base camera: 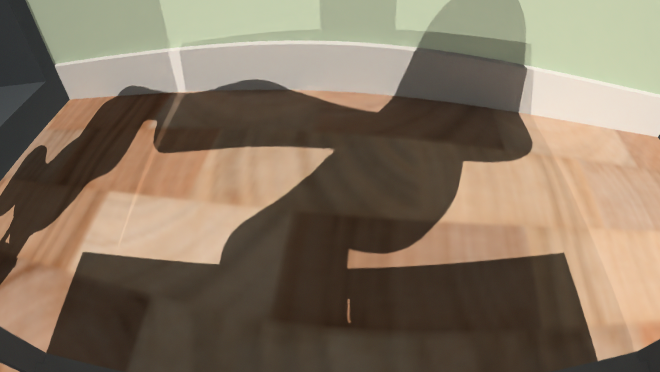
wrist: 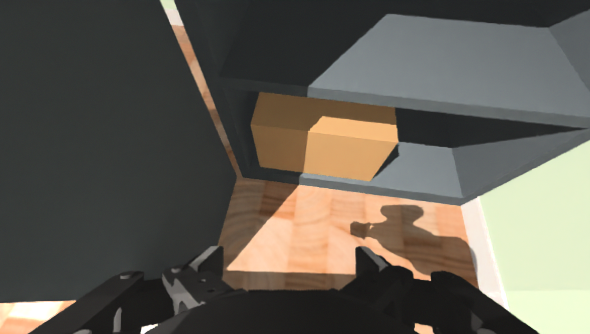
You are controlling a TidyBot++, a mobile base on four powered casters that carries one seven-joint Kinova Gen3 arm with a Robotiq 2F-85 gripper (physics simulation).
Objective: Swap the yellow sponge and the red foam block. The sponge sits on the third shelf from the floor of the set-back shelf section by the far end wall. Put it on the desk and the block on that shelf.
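Places are measured from the arm's base along level axes (x back, y right, z up), in metres.
Pixels of known places: gripper, fingertip midpoint: (wrist: 289,261).
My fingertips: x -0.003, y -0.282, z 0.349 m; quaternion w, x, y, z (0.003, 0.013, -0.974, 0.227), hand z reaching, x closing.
Note:
For each thing: its top centre in the pictures, then the offset to it from my fingertips. "spot": a spot on its surface instead.
- dark grey set-back shelf section, surface spot: (wrist: 450,65) spot: dz -0.212, dx -0.376, dy -0.484 m
- large orange-tan box, top centre: (wrist: 326,98) dz -0.399, dx -0.103, dy -0.552 m
My gripper (wrist: 289,261) is open in the wrist view, with nothing between its fingers. It points down in front of the dark grey set-back shelf section (wrist: 450,65). Two levels of this section show: a lit board above, and the bottom level close to the floor. The yellow sponge, the red foam block and the desk do not show in either view. The gripper does not show in the base view, though the arm's shadow falls on the floor and wall.
A large orange-tan box (wrist: 345,155) stands on the bottom level, at its left side. A tall dark panel (wrist: 100,150) fills the left of the wrist view, close beside the left finger. A dark furniture edge (base camera: 35,50) stands at the base view's left, beside the green wall (base camera: 250,20).

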